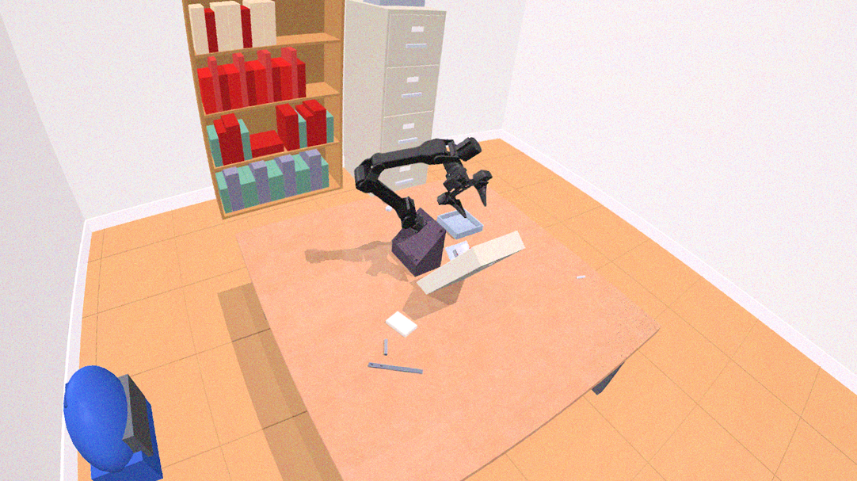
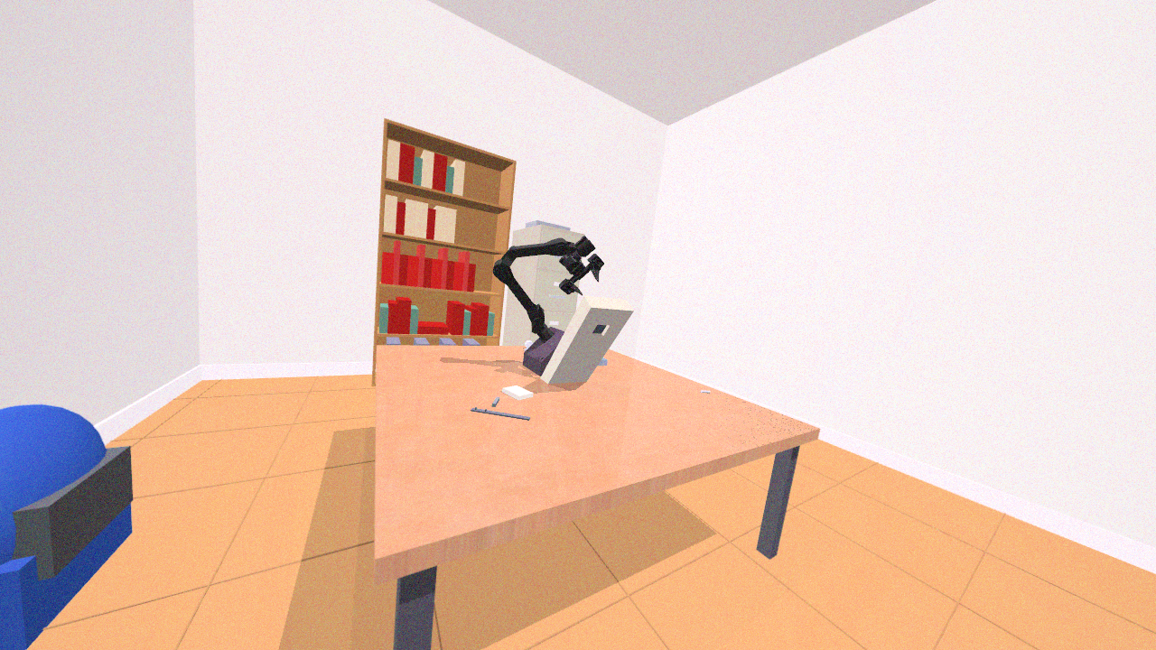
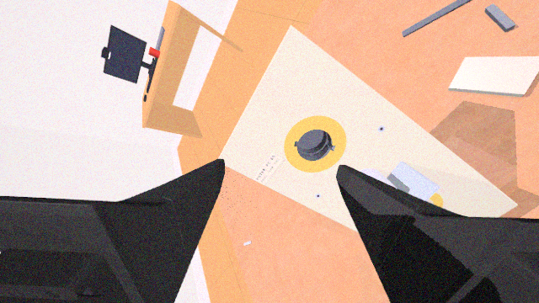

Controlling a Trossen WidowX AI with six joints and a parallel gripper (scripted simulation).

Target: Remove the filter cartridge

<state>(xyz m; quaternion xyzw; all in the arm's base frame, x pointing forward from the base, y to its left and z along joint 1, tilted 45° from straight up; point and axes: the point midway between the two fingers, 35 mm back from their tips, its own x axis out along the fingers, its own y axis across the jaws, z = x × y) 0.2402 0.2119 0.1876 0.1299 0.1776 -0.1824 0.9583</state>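
Right now the round filter cartridge is 17 cm below my gripper tip and 2 cm behind it. Also, from my gripper tip: white pad (37 cm below, 25 cm to the right, 3 cm ahead); then blue-grey tray (38 cm behind, 37 cm below, 26 cm to the left); then short grey piece (38 cm below, 34 cm to the right, 9 cm ahead).
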